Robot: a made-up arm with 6 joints. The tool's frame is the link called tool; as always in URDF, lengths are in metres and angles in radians. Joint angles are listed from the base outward. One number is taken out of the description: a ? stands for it. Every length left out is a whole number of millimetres.
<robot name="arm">
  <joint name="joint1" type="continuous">
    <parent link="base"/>
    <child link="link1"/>
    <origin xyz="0 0 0.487"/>
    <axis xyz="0 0 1"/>
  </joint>
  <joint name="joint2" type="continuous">
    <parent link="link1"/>
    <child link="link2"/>
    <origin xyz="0 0 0"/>
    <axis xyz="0 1 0"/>
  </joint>
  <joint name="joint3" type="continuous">
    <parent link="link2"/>
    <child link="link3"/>
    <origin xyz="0 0 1.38"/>
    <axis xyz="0 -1 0"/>
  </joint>
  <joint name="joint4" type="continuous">
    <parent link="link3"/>
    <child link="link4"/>
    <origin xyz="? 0 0"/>
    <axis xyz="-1 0 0"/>
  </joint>
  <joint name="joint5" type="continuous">
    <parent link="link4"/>
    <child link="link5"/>
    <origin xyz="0 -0.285 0"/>
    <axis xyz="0 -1 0"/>
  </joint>
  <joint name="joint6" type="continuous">
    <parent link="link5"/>
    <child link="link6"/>
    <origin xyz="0 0 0"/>
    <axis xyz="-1 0 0"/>
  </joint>
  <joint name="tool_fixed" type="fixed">
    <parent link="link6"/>
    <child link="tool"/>
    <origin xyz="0 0 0"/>
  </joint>
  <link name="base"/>
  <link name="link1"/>
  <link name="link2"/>
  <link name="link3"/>
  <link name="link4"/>
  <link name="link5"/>
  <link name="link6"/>
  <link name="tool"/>
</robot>
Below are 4 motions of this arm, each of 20 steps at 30 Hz.
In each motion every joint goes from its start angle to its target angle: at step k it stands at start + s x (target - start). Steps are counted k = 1, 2, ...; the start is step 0. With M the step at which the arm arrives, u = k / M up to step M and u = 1 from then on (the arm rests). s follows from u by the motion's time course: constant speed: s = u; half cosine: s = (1 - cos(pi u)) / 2; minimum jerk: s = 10 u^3 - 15 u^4 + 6 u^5.
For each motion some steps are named. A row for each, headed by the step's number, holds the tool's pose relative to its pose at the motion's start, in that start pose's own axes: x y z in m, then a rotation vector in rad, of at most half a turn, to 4 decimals.
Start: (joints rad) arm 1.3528 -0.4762 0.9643 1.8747 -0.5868 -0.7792
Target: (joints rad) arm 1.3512 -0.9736 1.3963 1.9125 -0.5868 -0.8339
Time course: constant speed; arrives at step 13
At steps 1, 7, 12, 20:
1: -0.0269 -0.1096 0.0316 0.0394 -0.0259 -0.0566
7: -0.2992 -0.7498 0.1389 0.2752 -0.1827 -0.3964
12: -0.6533 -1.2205 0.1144 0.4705 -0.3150 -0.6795
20: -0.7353 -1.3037 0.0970 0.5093 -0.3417 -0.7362

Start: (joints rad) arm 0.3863 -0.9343 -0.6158 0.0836 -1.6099 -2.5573
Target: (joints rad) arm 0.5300 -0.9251 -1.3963 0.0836 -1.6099 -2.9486
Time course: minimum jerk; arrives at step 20
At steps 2, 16, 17, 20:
2: 0.0060 0.0003 -0.0008 0.0016 -0.0054 -0.0039
16: 0.6152 -0.0911 0.1120 0.1528 -0.6766 -0.2695
17: 0.6323 -0.0970 0.1226 0.1566 -0.7013 -0.2725
20: 0.6466 -0.1021 0.1319 0.1599 -0.7224 -0.2747

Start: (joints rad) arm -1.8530 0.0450 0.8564 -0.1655 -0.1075 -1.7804
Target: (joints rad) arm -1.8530 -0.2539 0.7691 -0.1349 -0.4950 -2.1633
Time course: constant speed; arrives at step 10
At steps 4, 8, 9, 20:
4: -0.1348 0.1693 -0.0685 0.1386 -0.0097 -0.0717
8: -0.2881 0.3228 -0.1311 0.2755 -0.0333 -0.1404
9: -0.3291 0.3585 -0.1457 0.3095 -0.0414 -0.1570
20: -0.3710 0.3931 -0.1600 0.3434 -0.0503 -0.1732

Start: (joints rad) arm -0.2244 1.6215 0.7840 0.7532 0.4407 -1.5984
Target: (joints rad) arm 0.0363 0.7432 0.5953 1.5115 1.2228 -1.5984
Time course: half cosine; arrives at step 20
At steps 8, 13, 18, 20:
8: -0.1461 0.6682 0.1355 -0.3482 0.0689 0.4700
13: -0.5173 1.3230 0.1559 -0.7394 0.1952 0.9382
18: -0.8563 1.6580 0.1141 -1.0025 0.3039 1.1982
20: -0.8929 1.6861 0.1082 -1.0288 0.3156 1.2214

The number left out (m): 0.88
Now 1 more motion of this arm.
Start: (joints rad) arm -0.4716 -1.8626 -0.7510 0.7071 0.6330 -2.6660
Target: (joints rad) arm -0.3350 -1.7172 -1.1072 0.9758 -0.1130 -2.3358
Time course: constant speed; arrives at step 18
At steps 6, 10, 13, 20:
6: 0.0080 -0.0904 0.0859 -0.0886 -0.2348 -0.3001
10: 0.0064 -0.1542 0.1336 -0.1613 -0.3578 -0.5187
13: 0.0015 -0.2031 0.1642 -0.2228 -0.4315 -0.6902
20: -0.0136 -0.2851 0.2050 -0.3386 -0.5176 -0.9860

